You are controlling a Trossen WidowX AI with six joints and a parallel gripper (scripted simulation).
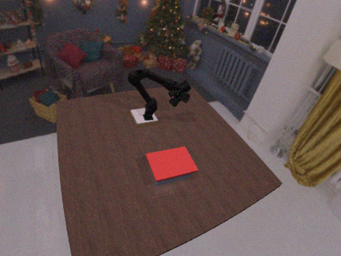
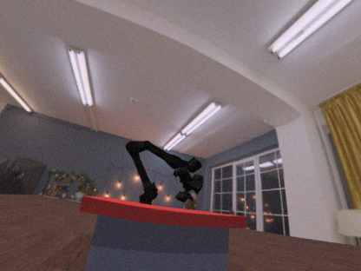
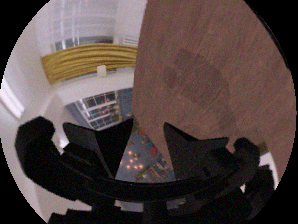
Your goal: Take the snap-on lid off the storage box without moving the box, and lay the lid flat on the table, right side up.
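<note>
Right now the red lid is 530 mm ahead of my gripper tip, 270 mm to the right of it and 70 mm below it. The rest, counted from my gripper tip: blue storage box: 530 mm ahead, 270 mm to the right, 110 mm below.
</note>
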